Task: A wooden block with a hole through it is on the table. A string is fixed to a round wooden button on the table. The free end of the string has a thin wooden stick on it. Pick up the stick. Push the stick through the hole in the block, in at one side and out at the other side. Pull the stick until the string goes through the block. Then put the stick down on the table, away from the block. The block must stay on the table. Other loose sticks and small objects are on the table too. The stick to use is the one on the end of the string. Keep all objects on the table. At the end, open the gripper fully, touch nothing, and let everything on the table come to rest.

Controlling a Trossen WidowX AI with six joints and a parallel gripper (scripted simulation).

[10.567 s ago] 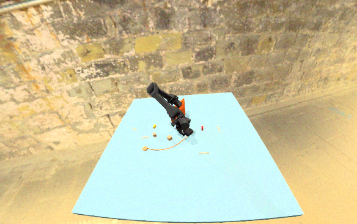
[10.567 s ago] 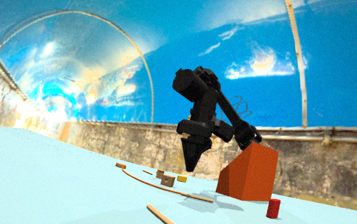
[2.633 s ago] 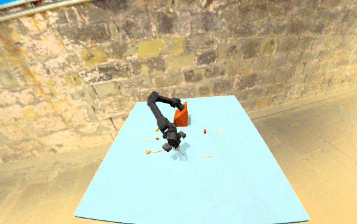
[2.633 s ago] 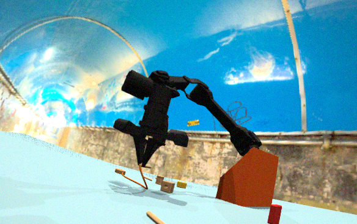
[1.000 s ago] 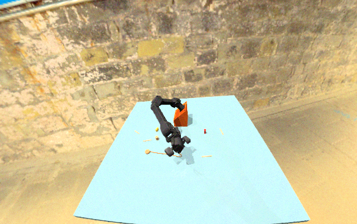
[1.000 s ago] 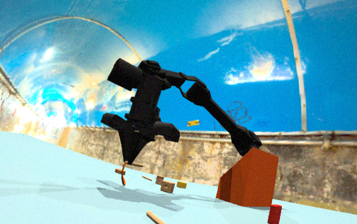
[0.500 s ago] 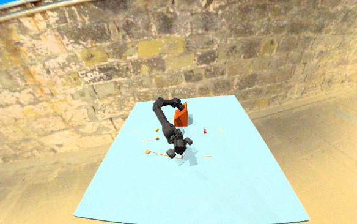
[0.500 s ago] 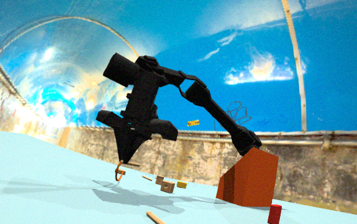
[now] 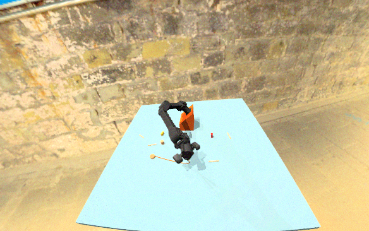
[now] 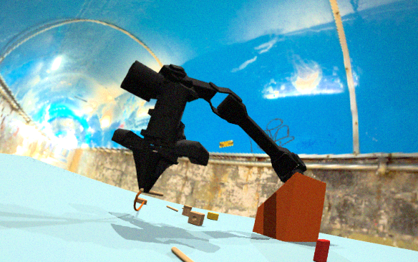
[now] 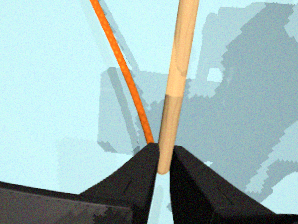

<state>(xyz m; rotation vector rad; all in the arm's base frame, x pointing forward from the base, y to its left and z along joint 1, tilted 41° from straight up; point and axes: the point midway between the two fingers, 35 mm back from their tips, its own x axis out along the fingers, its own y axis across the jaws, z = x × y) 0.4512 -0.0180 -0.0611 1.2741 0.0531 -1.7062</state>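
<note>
Right now the wooden block is 160 mm behind my gripper tip, 100 mm to the right of it and 40 mm below it. The rest, counted from my gripper tip: red cylinder: 270 mm behind, 170 mm to the left, 30 mm below; then round wooden button: 290 mm to the right, 50 mm below, 50 mm behind; then thin wooden stick: 10 mm to the right, 10 mm behind.
</note>
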